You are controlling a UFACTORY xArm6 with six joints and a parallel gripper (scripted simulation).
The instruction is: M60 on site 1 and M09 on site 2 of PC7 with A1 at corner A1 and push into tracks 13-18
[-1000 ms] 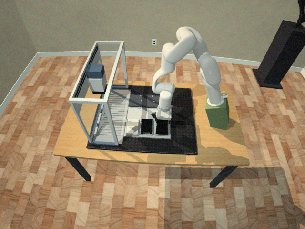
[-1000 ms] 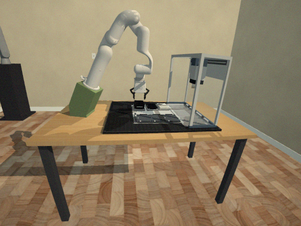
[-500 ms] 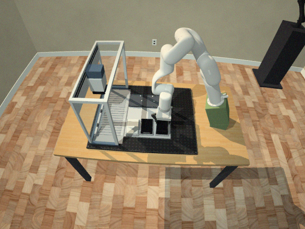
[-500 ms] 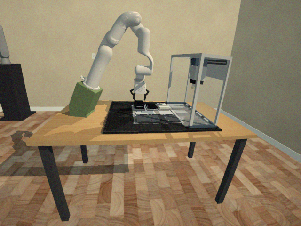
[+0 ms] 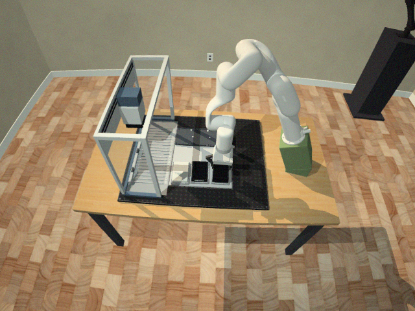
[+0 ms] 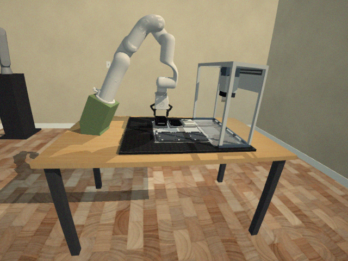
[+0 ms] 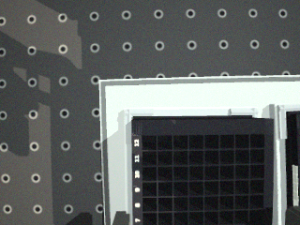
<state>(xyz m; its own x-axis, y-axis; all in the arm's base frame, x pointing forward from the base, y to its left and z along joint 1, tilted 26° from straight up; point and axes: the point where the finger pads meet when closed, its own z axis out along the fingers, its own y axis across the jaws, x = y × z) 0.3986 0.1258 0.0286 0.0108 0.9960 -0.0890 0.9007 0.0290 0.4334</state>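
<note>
The nest S1 is 7 cm below my hand. From my hand the other things lie so: plate nest 22 cm ahead, 7 cm below, 1 cm to the left; apron 12 cm to the right, 11 cm ahead, 8 cm below; black 96-well plate 12 cm ahead, 6 cm below.
</note>
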